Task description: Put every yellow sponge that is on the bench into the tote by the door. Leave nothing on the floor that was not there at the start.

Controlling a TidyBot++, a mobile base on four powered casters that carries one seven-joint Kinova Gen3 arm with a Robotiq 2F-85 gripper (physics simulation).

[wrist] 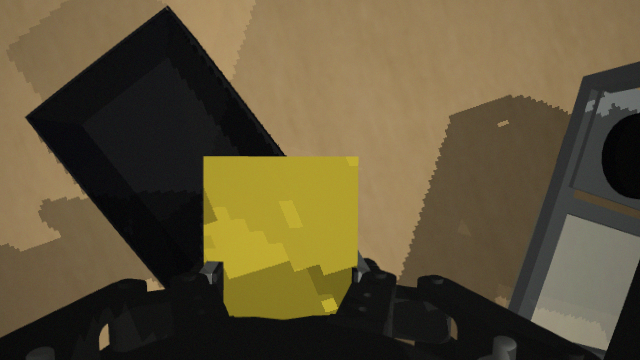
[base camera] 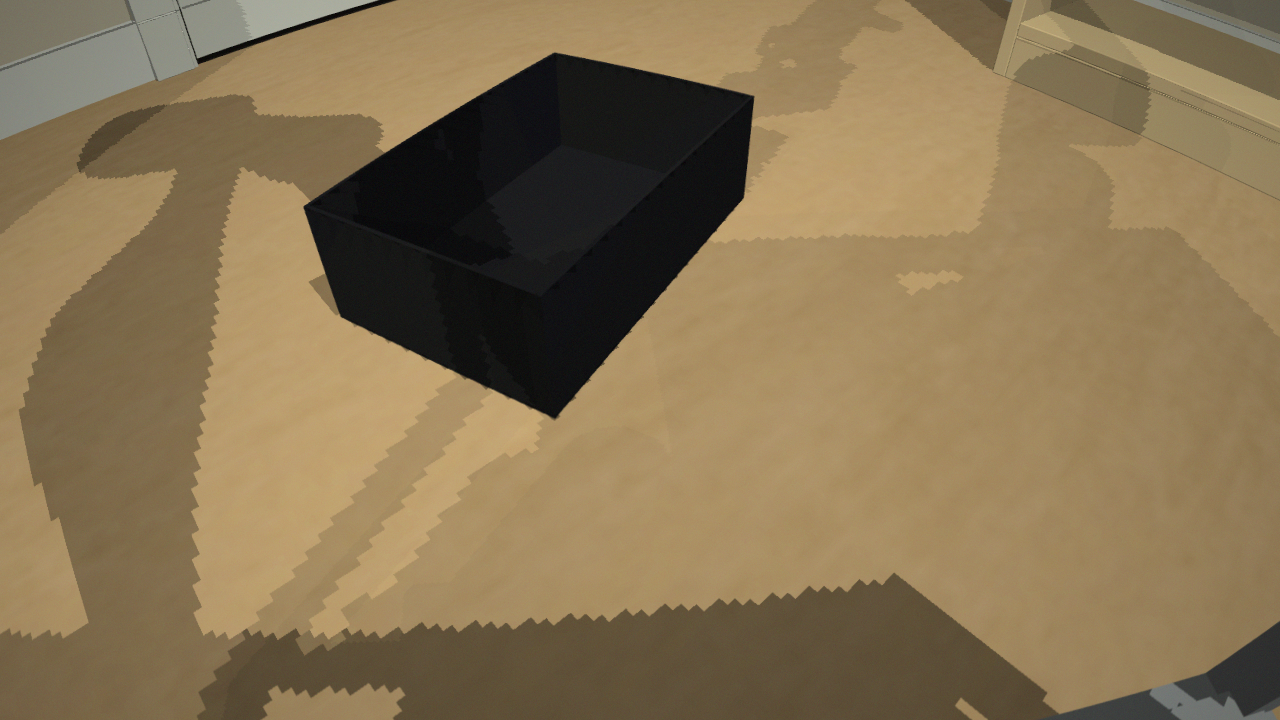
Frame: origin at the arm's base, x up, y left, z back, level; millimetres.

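Where they show: gripper, between the fingertips: (wrist: 287,269).
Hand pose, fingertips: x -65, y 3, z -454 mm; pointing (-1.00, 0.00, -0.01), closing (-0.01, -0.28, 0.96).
Note:
Things, the pixels of their top centre, and the offset from my fingertips.
- yellow sponge, centre of its top: (wrist: 287,293) dz +0, dx +35, dy -3 mm
- black tote, centre of its top: (base camera: 548,139) (wrist: 181,170) dz -129, dx -231, dy +0 mm
A yellow sponge (wrist: 282,215) is held between the fingers of my gripper (wrist: 287,269), which is shut on it. The black tote (base camera: 429,313) (wrist: 150,115) stands upright on the floor, and the part of its inside that shows holds no sponge. In the wrist view the tote lies below the sponge and to its left, and the sponge and the gripper hide its near right part. The sponge hangs above the level of the tote's rim. The gripper does not show in the base camera view. The bench does not show clearly in either view.
A light wooden shelf unit (base camera: 1118,111) stands at the back right, and a white door (base camera: 268,22) is at the back left beside a pale wall base (base camera: 71,80). My grey mobile base (wrist: 547,200) shows at the right of the wrist view. Shadows fall across the floor.

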